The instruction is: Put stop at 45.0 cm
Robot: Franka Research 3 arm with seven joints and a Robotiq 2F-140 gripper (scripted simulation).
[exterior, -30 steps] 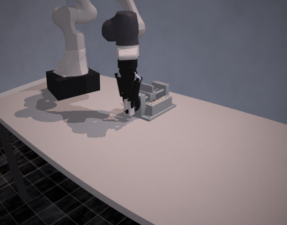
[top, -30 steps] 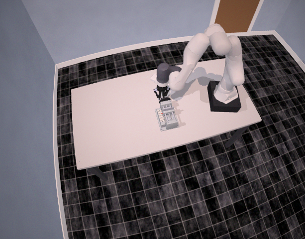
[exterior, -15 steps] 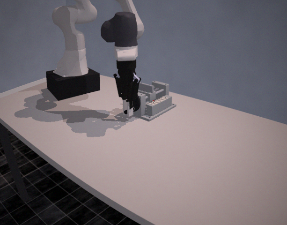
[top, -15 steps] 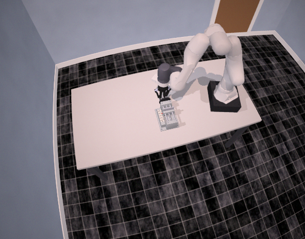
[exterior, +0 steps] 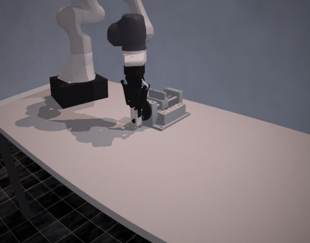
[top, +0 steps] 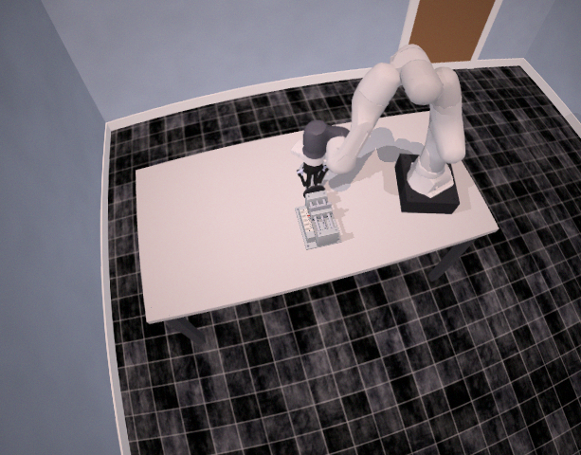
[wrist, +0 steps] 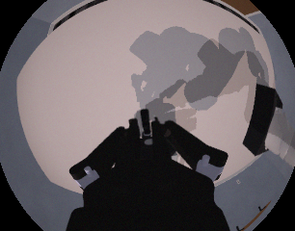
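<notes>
My hand is 2 cm to the right of the black handwheel and 1 cm above it. Round my hand: grey stop fixture: 13 cm to the left, 3 cm above, 2 cm ahead.
</notes>
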